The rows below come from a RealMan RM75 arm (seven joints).
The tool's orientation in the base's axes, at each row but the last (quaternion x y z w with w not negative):
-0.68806 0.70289 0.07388 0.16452
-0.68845 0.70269 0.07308 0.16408
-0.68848 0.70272 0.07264 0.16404
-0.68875 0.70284 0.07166 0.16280
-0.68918 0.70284 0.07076 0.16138
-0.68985 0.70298 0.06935 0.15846
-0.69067 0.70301 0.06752 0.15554
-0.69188 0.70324 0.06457 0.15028
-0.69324 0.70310 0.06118 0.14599
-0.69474 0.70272 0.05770 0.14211
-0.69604 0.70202 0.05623 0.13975
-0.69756 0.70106 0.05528 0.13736
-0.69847 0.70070 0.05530 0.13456
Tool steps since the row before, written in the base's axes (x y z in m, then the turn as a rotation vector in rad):
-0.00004 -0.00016 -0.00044 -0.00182 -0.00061 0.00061
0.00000 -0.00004 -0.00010 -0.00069 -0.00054 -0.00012
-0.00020 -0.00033 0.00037 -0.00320 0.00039 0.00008
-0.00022 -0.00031 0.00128 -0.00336 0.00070 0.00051
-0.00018 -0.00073 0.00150 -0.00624 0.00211 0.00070
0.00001 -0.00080 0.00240 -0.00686 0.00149 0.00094
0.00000 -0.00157 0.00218 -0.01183 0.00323 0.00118
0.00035 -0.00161 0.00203 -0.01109 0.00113 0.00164
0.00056 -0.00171 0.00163 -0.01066 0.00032 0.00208
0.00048 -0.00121 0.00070 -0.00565 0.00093 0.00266
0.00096 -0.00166 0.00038 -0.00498 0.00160 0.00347
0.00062 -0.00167 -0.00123 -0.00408 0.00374 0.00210
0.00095 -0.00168 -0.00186 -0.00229 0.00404 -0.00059
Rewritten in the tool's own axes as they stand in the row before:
0.00030 0.00009 0.00035 0.00037 0.00170 -0.00101
0.00007 0.00001 0.00008 0.00055 0.00068 -0.00015
0.00019 0.00014 -0.00048 -0.00040 0.00318 -0.00036
-0.00013 0.00005 -0.00133 -0.00083 0.00330 -0.00069
0.00020 -0.00004 -0.00167 -0.00224 0.00619 -0.00078
-0.00001 -0.00033 -0.00251 -0.00173 0.00675 -0.00128
0.00081 -0.00032 -0.00254 -0.00347 0.01171 -0.00160
0.00093 -0.00064 -0.00236 -0.00160 0.01085 -0.00257
0.00117 -0.00080 -0.00197 -0.00095 0.01035 -0.00317
0.00097 -0.00059 -0.00095 -0.00167 0.00533 -0.00295
0.00150 -0.00104 -0.00070 -0.00253 0.00458 -0.00346
0.00195 -0.00051 0.00080 -0.00421 0.00389 -0.00147
0.00213 -0.00077 0.00144 -0.00376 0.00241 0.00138

